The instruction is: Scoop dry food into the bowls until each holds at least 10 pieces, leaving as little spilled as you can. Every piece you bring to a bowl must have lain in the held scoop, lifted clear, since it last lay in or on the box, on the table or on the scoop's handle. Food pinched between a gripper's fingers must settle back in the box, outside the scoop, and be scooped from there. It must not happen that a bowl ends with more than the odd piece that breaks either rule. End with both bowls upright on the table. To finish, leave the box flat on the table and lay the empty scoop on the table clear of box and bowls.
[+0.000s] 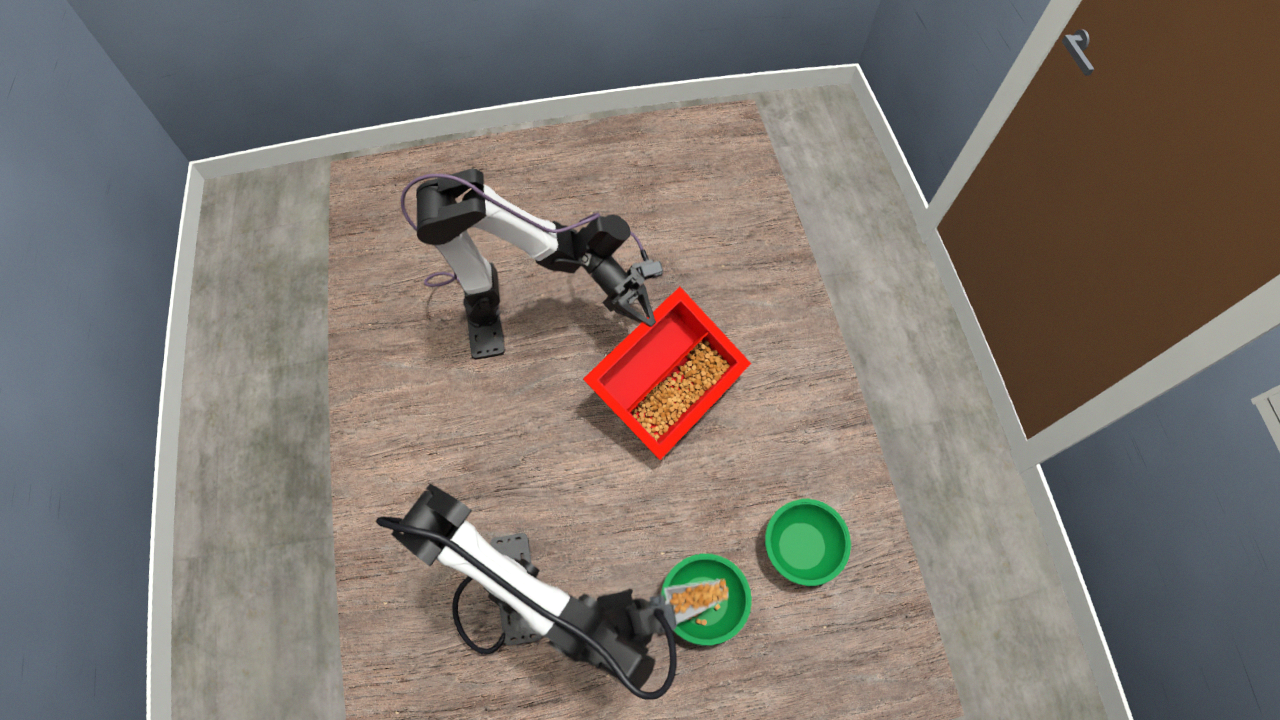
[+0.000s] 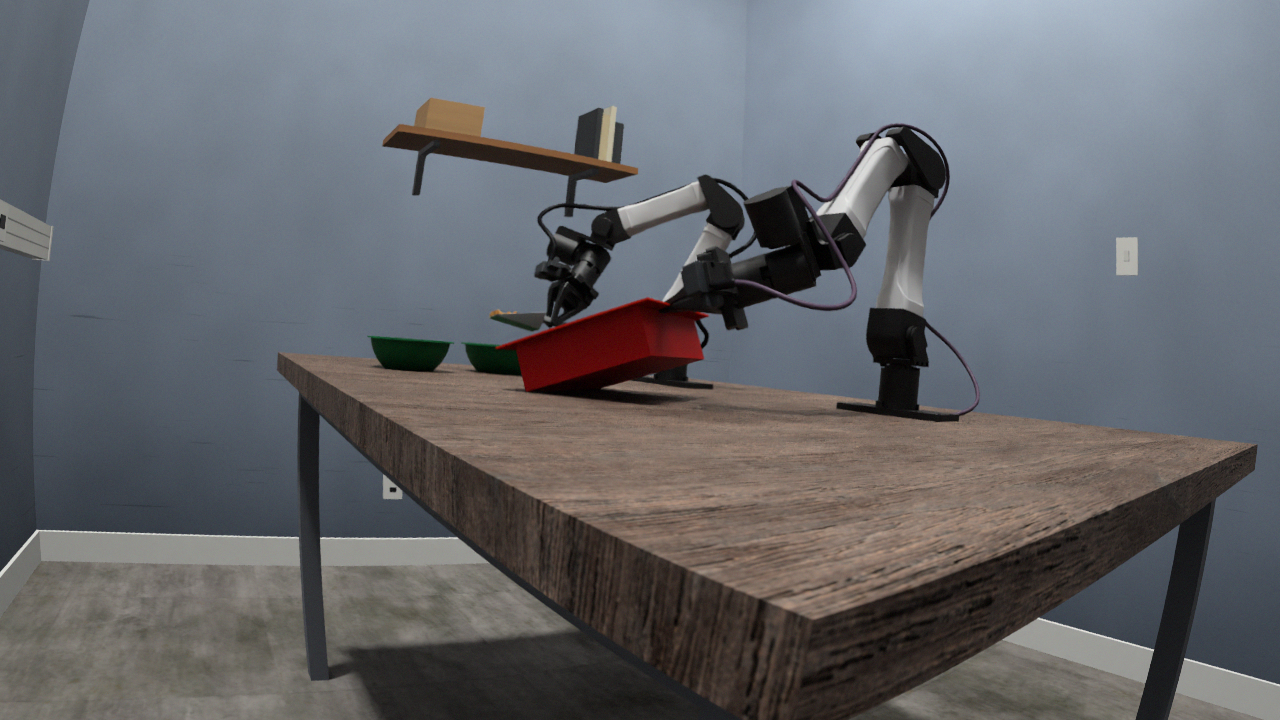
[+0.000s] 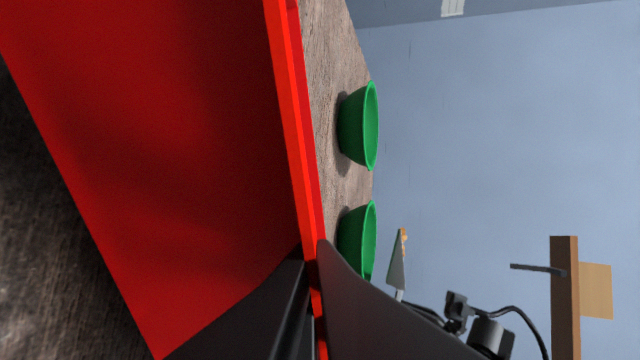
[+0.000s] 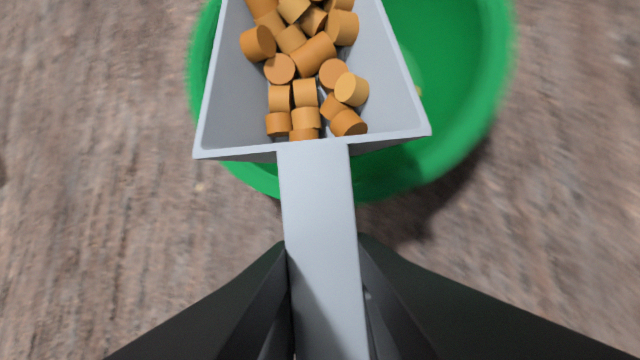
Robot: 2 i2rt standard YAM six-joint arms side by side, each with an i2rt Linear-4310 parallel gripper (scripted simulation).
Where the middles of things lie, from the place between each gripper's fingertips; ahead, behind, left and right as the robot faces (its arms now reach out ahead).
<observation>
I see the red box [image 2: 634, 340] 20 mm ahead of my left hand [image 1: 653, 325], 90 mm to the right of it and 50 mm below it. From my left hand the other things lie so: grey scoop [image 2: 528, 321] (60 mm behind, 530 mm to the right, 20 mm below).
I see the grey scoop 50 mm ahead of my right hand [image 1: 651, 611]. From my right hand the other things lie so: red box 440 mm to the left, 120 mm ahead, 30 mm below.
</observation>
